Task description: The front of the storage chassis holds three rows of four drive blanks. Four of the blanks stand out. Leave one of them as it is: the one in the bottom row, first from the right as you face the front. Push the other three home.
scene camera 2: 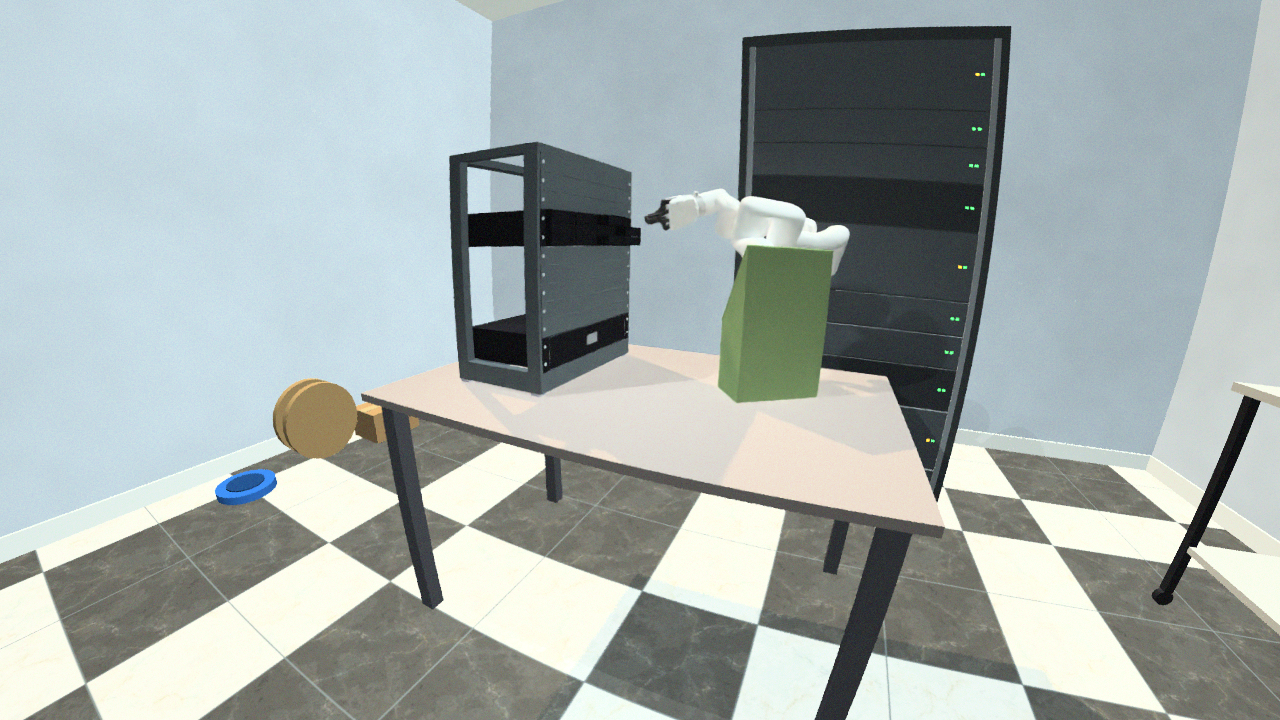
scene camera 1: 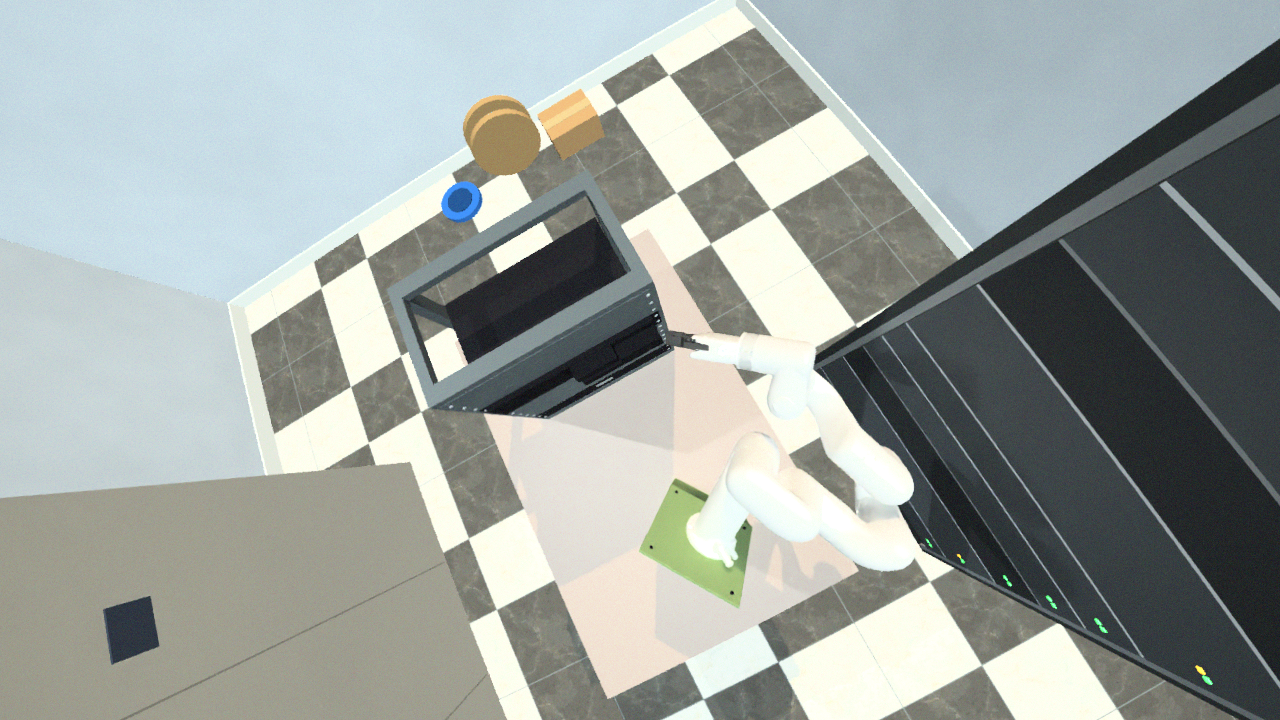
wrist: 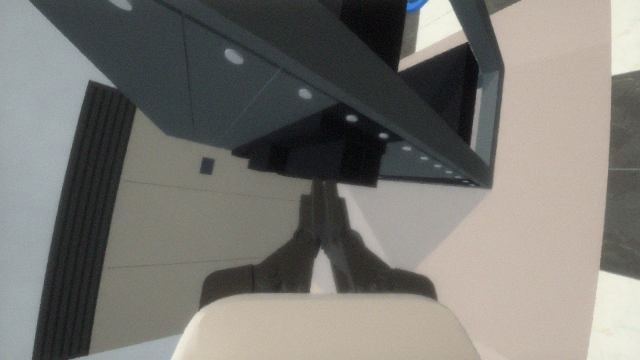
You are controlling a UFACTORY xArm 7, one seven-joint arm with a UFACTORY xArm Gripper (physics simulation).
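Seen in the pictures: gripper, fingertip midpoint: (scene camera 2: 646, 220) (scene camera 1: 667, 337) (wrist: 320, 192); arm's base, origin of the base link: (scene camera 2: 780, 290) (scene camera 1: 710, 536).
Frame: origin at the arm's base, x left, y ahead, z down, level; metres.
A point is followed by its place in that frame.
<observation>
The black storage chassis (scene camera 1: 546, 288) {x -0.031, y 0.704, z -0.187 m} (scene camera 2: 572, 227) {x 0.153, y 0.521, z -0.146 m} (wrist: 336, 116) {x -0.196, y 0.493, z -0.174 m} sits in the upper part of a grey open rack (scene camera 1: 546, 344) {x 0.012, y 0.521, z -0.329 m} (scene camera 2: 533, 277) {x 0.273, y 0.566, z -0.026 m} (wrist: 435, 120) {x -0.229, y 0.523, z -0.062 m}. Dark drive blanks (scene camera 1: 594, 367) {x -0.021, y 0.471, z -0.185 m} (scene camera 2: 634, 235) {x -0.139, y 0.450, z -0.132 m} (wrist: 362, 162) {x -0.188, y 0.466, z -0.128 m} stand out from its front. They merge in shadow, so their rows and exact number cannot be told. My gripper (scene camera 1: 673, 338) {x -0.195, y 0.430, z -0.181 m} (scene camera 2: 651, 219) {x -0.195, y 0.430, z -0.181 m} (wrist: 320, 192) {x -0.195, y 0.430, z -0.181 m} is shut and empty. It is in front of the chassis, near its right end in the scene camera 1 view. In the wrist view the fingertips meet the lower edge of the protruding blanks; contact cannot be told.
A second black unit (scene camera 2: 581, 338) {x 0.085, y 0.528, z 0.158 m} sits low in the same rack, which stands on the table (scene camera 1: 617, 644) {x 0.471, y -0.170, z 0.274 m} (scene camera 2: 662, 429) {x 0.356, y 0.219, z 0.274 m}. My arm rises from a green pedestal (scene camera 1: 680, 546) {x 0.063, y 0.032, z -0.060 m} (scene camera 2: 778, 322) {x 0.091, y -0.001, z 0.070 m}. A tall dark server cabinet (scene camera 1: 1118, 358) (scene camera 2: 863, 80) stands beside the arm.
</observation>
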